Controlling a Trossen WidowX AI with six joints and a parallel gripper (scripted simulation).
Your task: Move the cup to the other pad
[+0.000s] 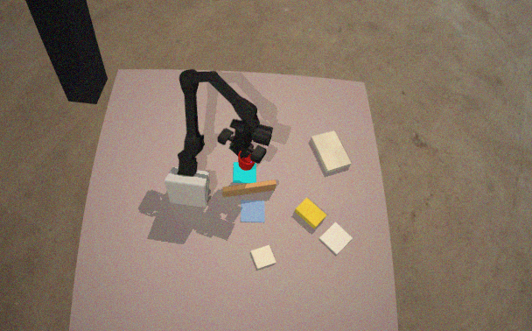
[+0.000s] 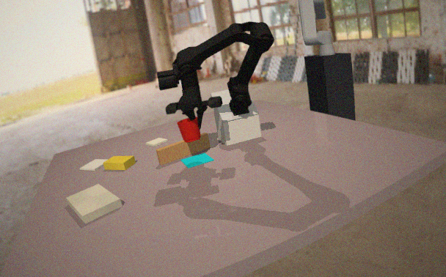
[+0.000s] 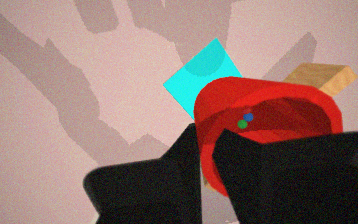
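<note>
Right now my gripper tip is 4 cm short of the blue marble, 3 cm to the left of it and 2 cm above it. Also, from my gripper tip: wooden wall 9 cm to the right, 9 cm below, 5 cm ahead; red cup 3 cm ahead, 1 cm to the right; cyan pad 12 cm below, 3 cm ahead, 1 cm to the right.
</note>
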